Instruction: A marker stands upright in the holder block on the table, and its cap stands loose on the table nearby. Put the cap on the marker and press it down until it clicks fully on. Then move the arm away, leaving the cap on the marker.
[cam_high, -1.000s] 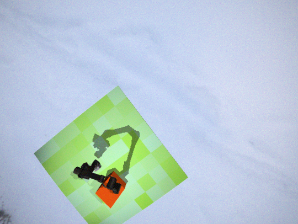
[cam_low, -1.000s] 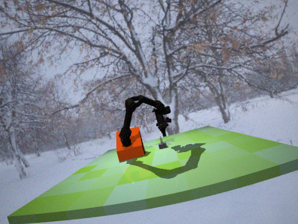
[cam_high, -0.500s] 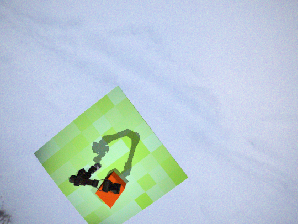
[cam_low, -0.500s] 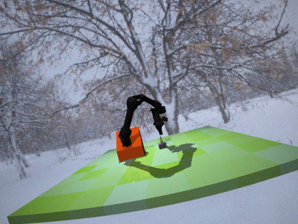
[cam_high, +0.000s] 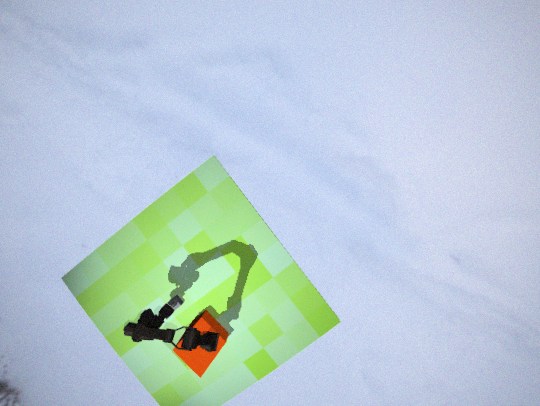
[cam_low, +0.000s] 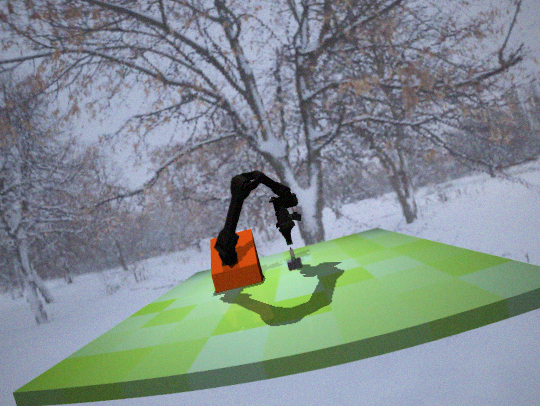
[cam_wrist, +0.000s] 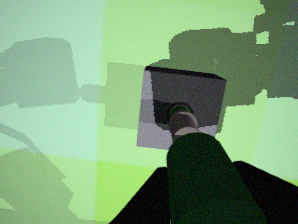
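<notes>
Right now my gripper tip is 11 cm above the grey holder block. Also, from my gripper tip: green cap 1 cm above.
</notes>
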